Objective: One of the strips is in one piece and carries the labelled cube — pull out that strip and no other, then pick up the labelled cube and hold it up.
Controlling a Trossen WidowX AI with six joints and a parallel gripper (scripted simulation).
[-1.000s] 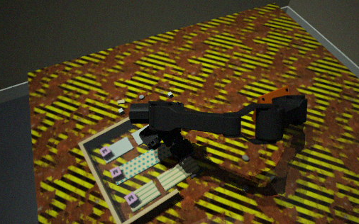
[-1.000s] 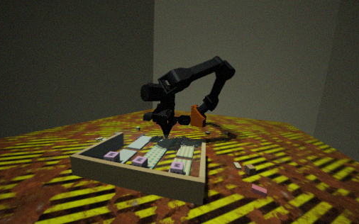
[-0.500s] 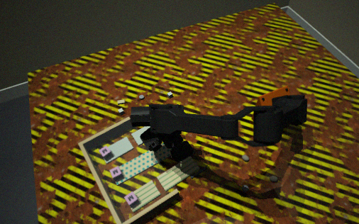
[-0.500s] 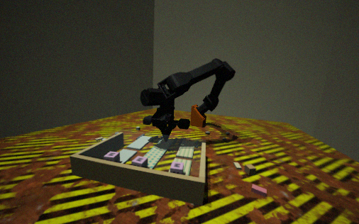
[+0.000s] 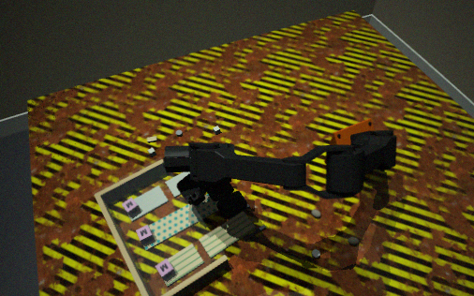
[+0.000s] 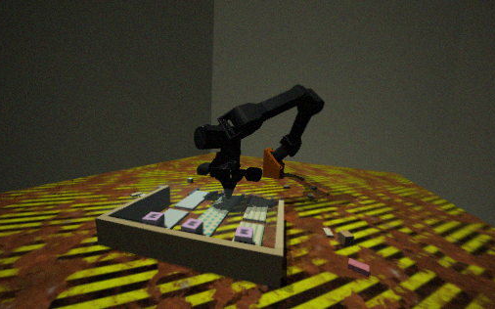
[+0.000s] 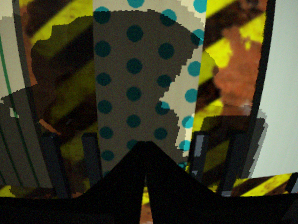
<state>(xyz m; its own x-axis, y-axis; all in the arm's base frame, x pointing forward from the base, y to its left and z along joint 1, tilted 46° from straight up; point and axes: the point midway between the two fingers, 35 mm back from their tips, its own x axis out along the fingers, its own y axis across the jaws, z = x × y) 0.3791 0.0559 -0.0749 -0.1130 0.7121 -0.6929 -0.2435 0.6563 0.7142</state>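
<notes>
Now: gripper tip 9 cm short of the dotted strip and 2 cm to the right of it.
</notes>
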